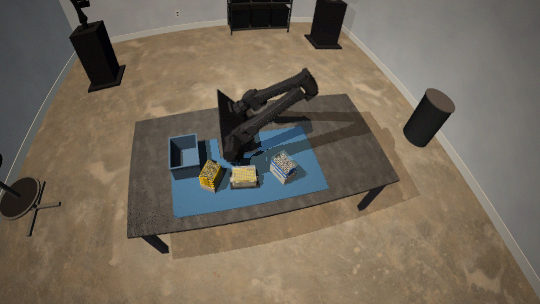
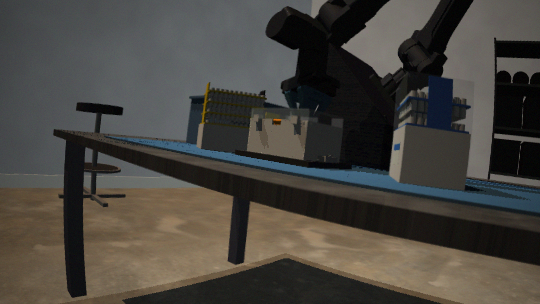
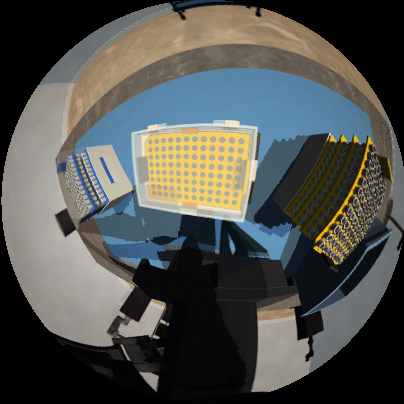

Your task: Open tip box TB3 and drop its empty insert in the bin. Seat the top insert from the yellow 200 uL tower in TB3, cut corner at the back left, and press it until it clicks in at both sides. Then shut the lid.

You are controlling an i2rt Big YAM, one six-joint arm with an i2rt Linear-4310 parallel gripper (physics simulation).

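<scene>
Tip box TB3 stands in the middle of the blue mat. Its clear lid is down over a yellow insert with empty holes. My gripper is shut and empty. It hangs low just behind the box's back edge, fingertips close to the lid. The yellow 200 uL tower stands beside the box, on the bin's side. The blue bin stands further out on that side.
A blue-banded tip tower stands on the box's other side. The arm's base and a dark upright panel rise behind the mat. The dark table extends beyond the mat all round.
</scene>
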